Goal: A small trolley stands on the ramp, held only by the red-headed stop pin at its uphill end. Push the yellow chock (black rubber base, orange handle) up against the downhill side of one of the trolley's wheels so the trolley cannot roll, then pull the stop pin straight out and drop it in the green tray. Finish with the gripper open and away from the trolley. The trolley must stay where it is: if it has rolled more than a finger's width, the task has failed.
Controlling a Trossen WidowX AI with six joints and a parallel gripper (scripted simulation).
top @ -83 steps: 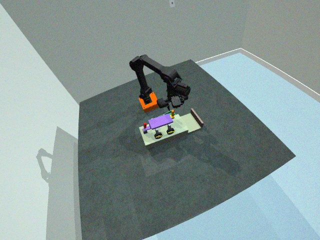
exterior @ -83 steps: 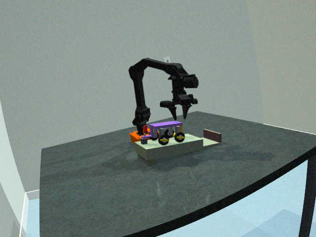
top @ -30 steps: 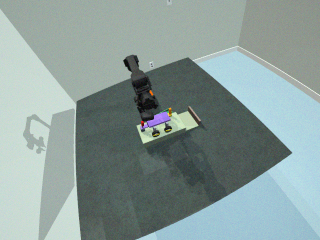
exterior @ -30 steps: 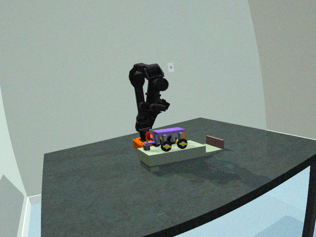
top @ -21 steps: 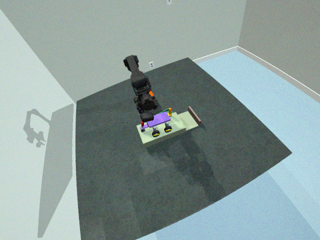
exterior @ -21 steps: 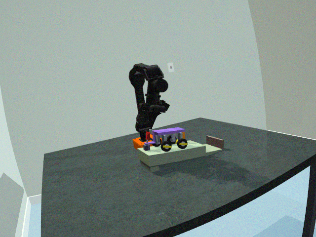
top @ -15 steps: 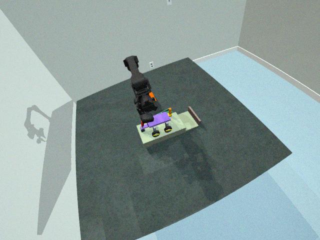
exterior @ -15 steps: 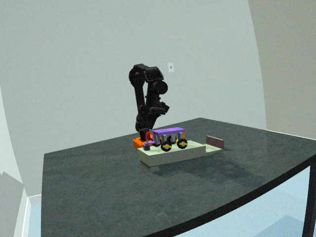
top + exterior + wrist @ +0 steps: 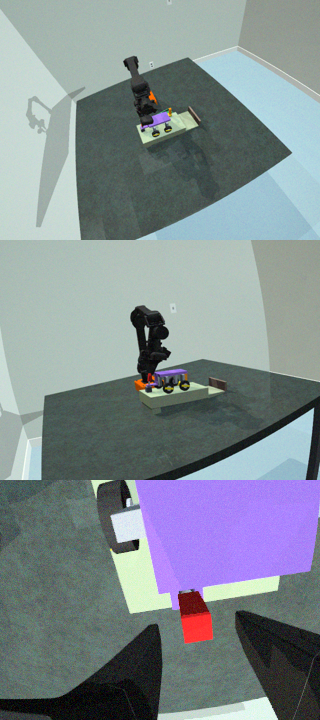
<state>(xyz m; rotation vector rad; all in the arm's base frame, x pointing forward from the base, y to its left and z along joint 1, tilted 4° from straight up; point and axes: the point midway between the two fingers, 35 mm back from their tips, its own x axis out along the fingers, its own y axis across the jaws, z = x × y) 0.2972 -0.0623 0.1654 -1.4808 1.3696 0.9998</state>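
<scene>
Right now the red-headed stop pin is 1 cm to the right of my gripper tip and 4 cm below it. The rest, counted from my gripper tip: yellow chock (5 cm behind, 17 cm to the left, 8 cm below); purple trolley (2 cm ahead, 8 cm to the left, 5 cm below); pale green ramp (2 cm ahead, 9 cm to the left, 12 cm below).
</scene>
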